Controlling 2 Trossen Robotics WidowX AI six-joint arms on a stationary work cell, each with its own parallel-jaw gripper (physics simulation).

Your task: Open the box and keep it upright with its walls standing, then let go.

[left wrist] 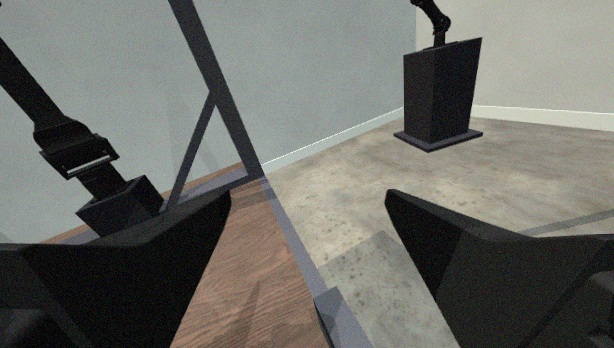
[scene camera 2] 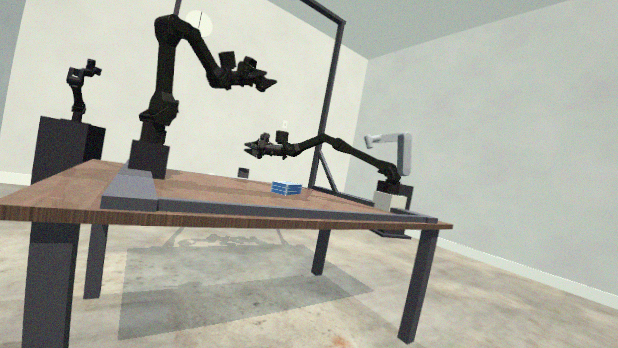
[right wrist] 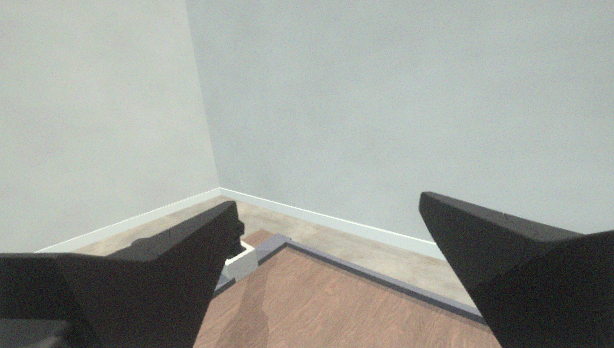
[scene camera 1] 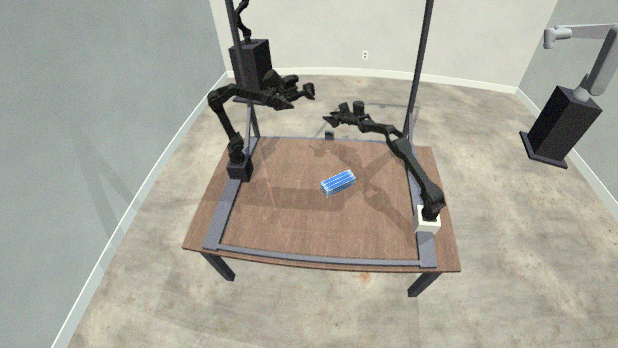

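Pixels of known places: left gripper, between the fingertips: (left wrist: 309,196) (scene camera 2: 244,147) (scene camera 1: 326,115); right gripper, between the fingertips: (scene camera 2: 272,77) (right wrist: 328,205) (scene camera 1: 304,102); left arm's base, origin of its link: (scene camera 2: 390,193) (right wrist: 232,250) (scene camera 1: 429,215); right arm's base, origin of its link: (left wrist: 113,191) (scene camera 2: 150,142) (scene camera 1: 237,160).
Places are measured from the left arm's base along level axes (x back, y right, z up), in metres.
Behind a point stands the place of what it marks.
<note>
A small blue box with white lines (scene camera 1: 338,182) {x -0.411, y 0.159, z -0.027 m} (scene camera 2: 286,188) {x -0.456, y 0.102, z -0.046 m} rests on the middle of the wooden table. It looks compact and closed, with no raised walls or flaps visible. It does not show in either wrist view. My left gripper (scene camera 1: 333,112) {x -0.516, y 0.527, z 0.089 m} (scene camera 2: 250,146) {x -0.516, y 0.527, z 0.089 m} (left wrist: 309,196) {x -0.516, y 0.527, z 0.089 m} is open and empty, above the table's back edge in scene camera 1, behind the box and apart from it. My right gripper (scene camera 1: 303,100) {x -0.554, y 0.203, z 0.363 m} (scene camera 2: 270,85) {x -0.554, y 0.203, z 0.363 m} (right wrist: 328,205) {x -0.554, y 0.203, z 0.363 m} is open and empty, higher up and farther left in scene camera 1, also apart from the box.
The wooden table (scene camera 1: 280,225) {x -0.635, y -0.081, z -0.072 m} (scene camera 2: 220,187) {x -0.691, y 0.113, z -0.072 m} carries a grey frame (scene camera 1: 320,259) {x -0.436, y -0.222, z -0.052 m} with tall posts at the back. A small dark block (scene camera 1: 329,135) {x -0.496, y 0.504, z -0.034 m} (scene camera 2: 243,173) {x -0.501, y 0.504, z -0.042 m} stands by the back edge. A black pedestal (scene camera 1: 252,62) (left wrist: 440,95) stands behind. The two open grippers are near each other.
</note>
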